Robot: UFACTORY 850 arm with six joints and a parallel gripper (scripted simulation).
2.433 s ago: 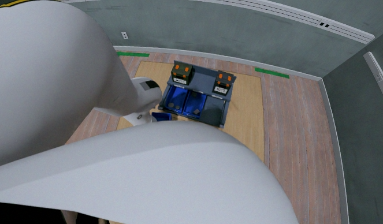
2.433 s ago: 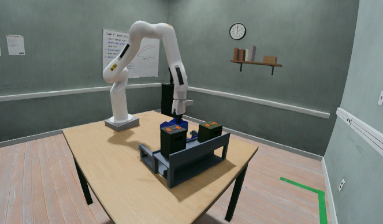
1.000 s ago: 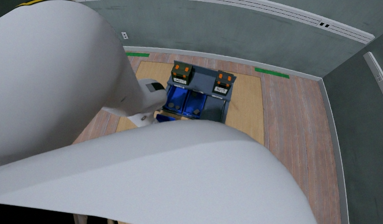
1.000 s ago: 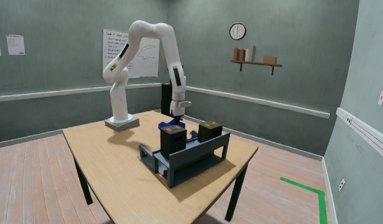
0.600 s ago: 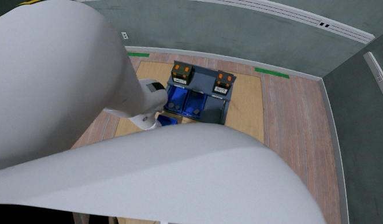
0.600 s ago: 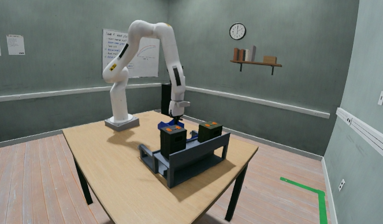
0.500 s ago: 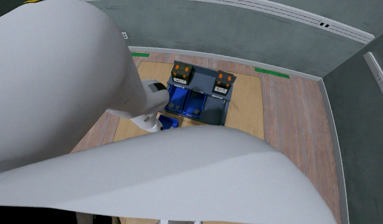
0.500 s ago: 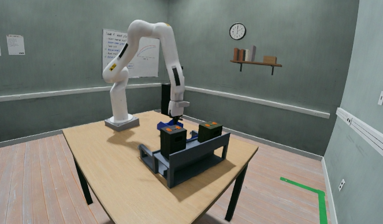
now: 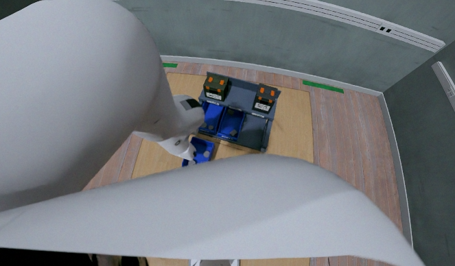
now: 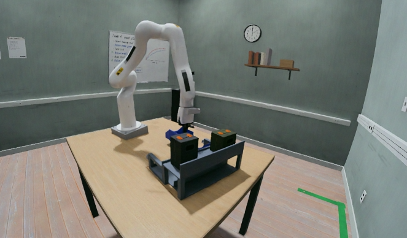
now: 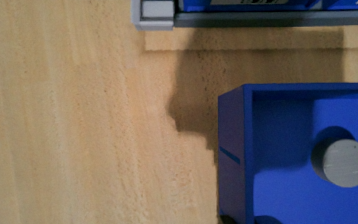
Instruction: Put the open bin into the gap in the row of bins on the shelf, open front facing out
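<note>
Right now my hand is 1 cm past the blue bin, 5 cm to the left of it and 2 cm above it. From my hand the other things lie so: shelf (26 cm ahead, 15 cm to the right, 3 cm below); then grey cylinder part (3 cm ahead, 8 cm to the right, 5 cm below).
</note>
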